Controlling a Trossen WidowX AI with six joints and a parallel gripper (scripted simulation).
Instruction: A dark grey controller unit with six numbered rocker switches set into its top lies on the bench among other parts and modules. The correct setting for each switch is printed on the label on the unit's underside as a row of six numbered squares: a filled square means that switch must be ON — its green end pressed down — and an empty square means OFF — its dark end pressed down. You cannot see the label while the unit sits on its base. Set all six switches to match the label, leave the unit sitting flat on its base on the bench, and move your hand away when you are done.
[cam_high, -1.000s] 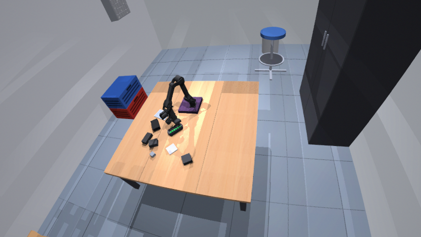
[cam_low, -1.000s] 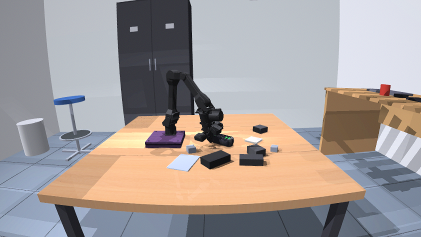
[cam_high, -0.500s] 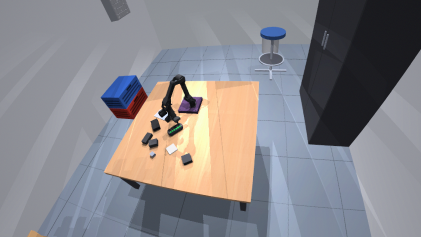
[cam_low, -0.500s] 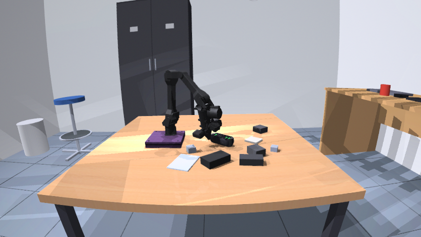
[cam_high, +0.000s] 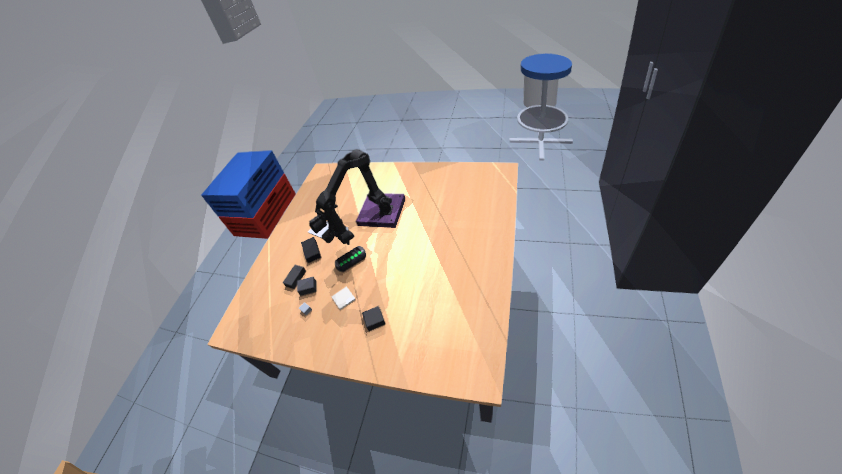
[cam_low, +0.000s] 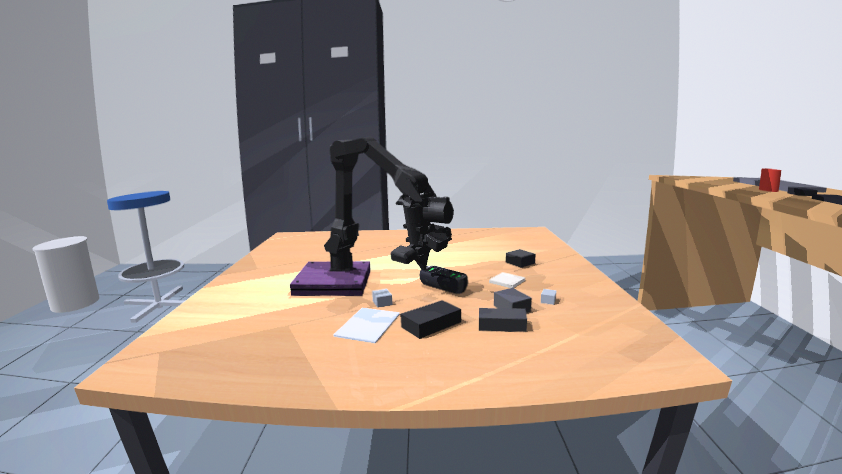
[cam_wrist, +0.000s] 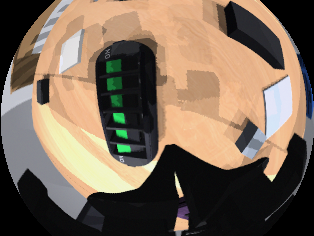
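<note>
My gripper tip is now 26 cm short of the white plate, 3 cm to the right of it and 6 cm above it. Round my gripper tip: white sheet (15 cm behind, 21 cm to the right, 6 cm below).
</note>
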